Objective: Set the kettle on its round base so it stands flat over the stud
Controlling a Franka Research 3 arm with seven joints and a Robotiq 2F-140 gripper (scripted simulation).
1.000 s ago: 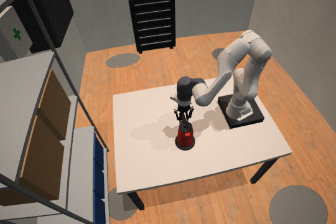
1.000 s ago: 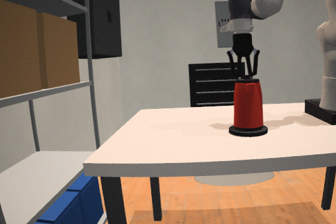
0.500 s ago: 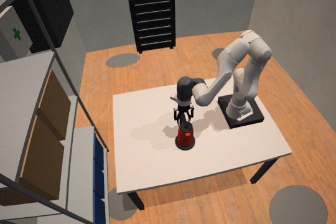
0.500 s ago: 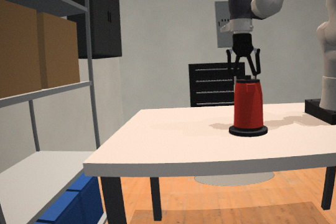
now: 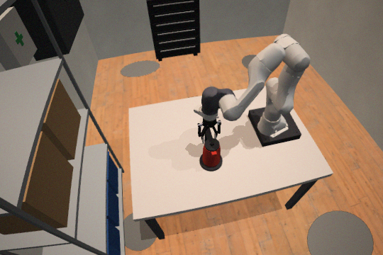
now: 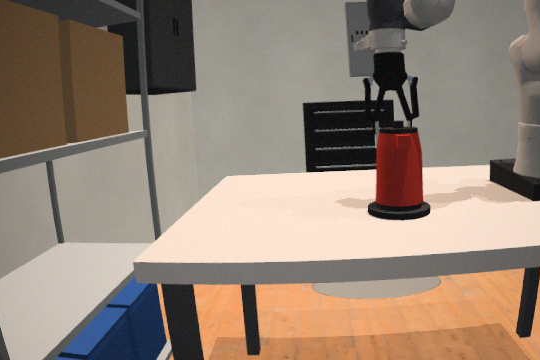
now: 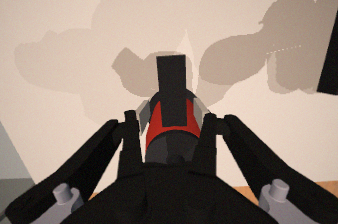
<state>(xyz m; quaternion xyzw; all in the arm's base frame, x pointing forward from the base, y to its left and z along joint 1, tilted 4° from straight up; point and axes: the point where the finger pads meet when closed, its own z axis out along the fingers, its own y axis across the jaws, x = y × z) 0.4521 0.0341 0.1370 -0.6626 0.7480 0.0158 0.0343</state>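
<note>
The red kettle is 6 cm below my hand and 3 cm to the left of it. The rest, counted from my hand: black round base: 16 cm below, 6 cm to the left.
</note>
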